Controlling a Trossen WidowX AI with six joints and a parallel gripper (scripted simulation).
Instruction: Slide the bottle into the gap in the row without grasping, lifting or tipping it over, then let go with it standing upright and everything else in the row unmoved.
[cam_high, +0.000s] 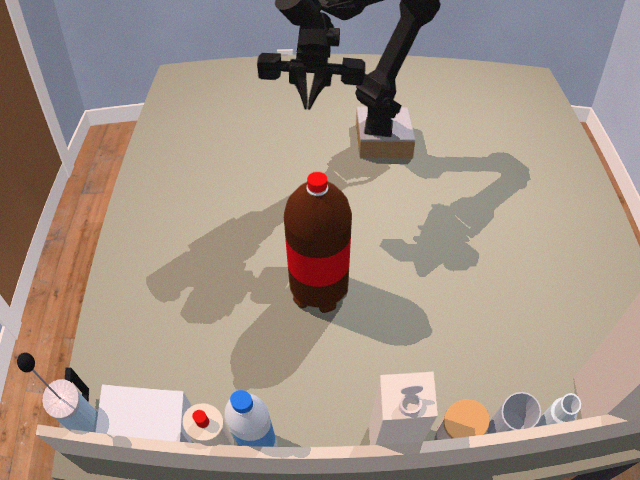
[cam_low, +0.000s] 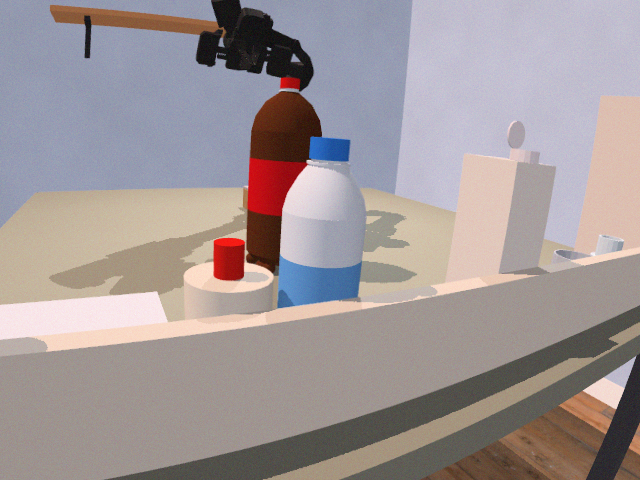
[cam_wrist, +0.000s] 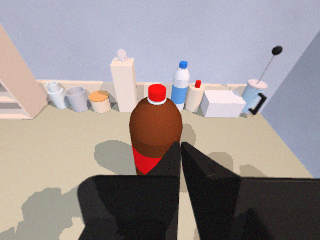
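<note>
Right now my hand is 16 cm short of the brown cola bottle, 5 cm to the right of it and 20 cm above it. The rest, counted from my hand: raised rail 50 cm ahead, 25 cm to the left, 30 cm below; then blue-capped water bottle 50 cm ahead, 1 cm to the right, 24 cm below; then orange-lidded jar 44 cm ahead, 33 cm to the left, 31 cm below.
</note>
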